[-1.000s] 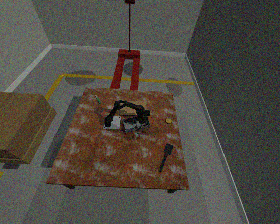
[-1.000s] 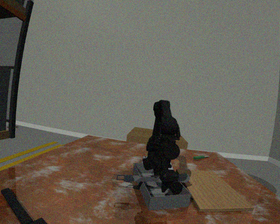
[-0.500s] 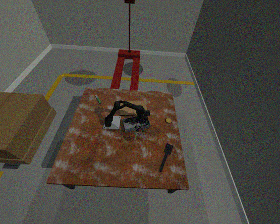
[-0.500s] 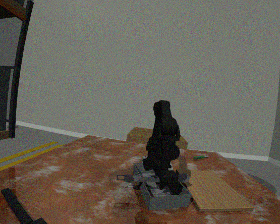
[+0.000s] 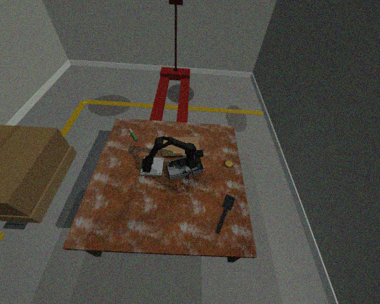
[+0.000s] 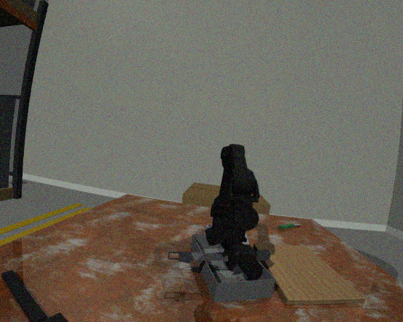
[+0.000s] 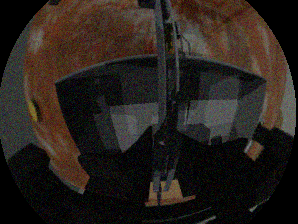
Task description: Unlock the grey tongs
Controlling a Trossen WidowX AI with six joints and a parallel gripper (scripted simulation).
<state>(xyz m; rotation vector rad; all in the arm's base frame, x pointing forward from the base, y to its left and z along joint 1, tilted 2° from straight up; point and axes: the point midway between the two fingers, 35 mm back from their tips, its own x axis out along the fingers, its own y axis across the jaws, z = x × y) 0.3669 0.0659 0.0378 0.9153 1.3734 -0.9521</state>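
My gripper tip is now 4 cm past the grey roasting tin and 1 cm to the left of it. The rest, counted from my gripper tip: yellow disc: 36 cm ahead, 10 cm to the left, 2 cm below; wooden board: 24 cm to the left, 11 cm behind, 2 cm below; black spatula: 35 cm to the right, 32 cm ahead, 3 cm below.
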